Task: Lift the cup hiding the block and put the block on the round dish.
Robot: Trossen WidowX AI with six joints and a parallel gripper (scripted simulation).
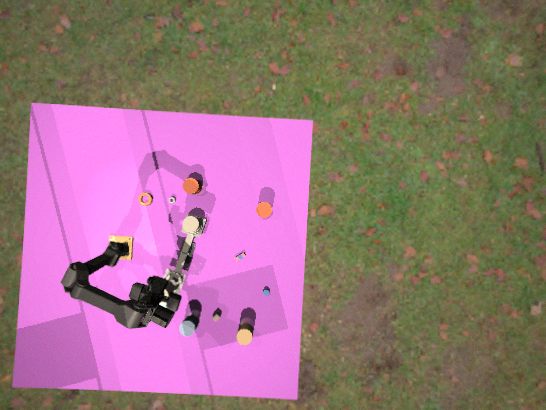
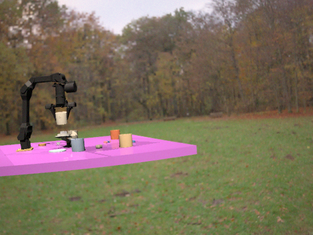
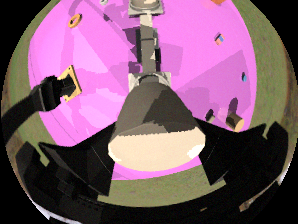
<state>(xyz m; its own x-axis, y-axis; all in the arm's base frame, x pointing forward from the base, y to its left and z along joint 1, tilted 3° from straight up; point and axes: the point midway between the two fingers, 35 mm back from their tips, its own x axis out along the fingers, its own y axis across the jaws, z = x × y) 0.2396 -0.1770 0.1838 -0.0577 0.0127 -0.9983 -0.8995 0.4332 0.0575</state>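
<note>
My gripper tip is 80 mm above the grey block, 10 mm to the right of it and 10 mm short of it. The rest, counted from my gripper tip: round dish 170 mm below, 100 mm to the right, 60 mm behind; balance beam 130 mm below, 120 mm to the left, 60 mm ahead; blue-grey cylinder 190 mm to the right, 130 mm below, 40 mm ahead.
</note>
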